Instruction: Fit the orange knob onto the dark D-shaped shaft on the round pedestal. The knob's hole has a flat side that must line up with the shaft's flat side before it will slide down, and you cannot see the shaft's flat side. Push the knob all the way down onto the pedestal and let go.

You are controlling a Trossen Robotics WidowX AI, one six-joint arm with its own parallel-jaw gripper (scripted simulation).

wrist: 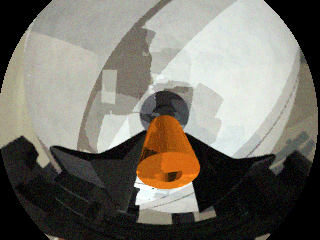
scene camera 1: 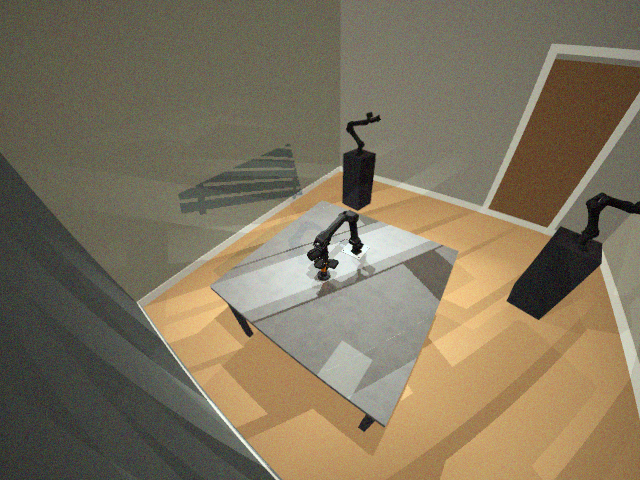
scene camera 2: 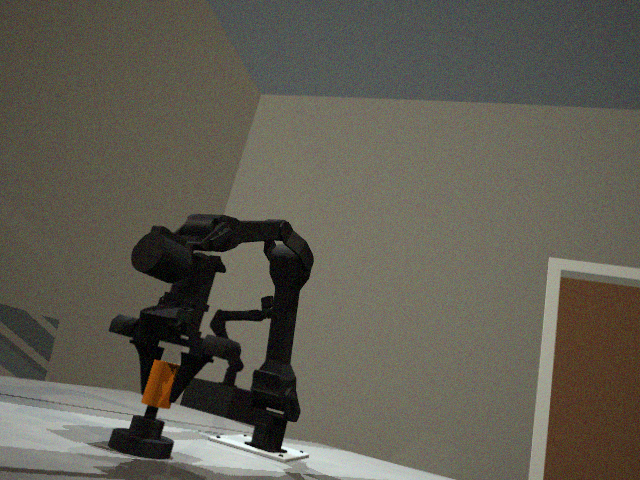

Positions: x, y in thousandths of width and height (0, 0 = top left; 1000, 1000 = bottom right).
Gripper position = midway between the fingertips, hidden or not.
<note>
The gripper (scene camera 2: 246, 830) carries an orange knob (scene camera 2: 254, 784). Further things: a round pedestal (wrist: 514, 431).
The orange knob shows as well in the wrist view (wrist: 523, 669). The gripper also shows in the wrist view (wrist: 514, 565).
</note>
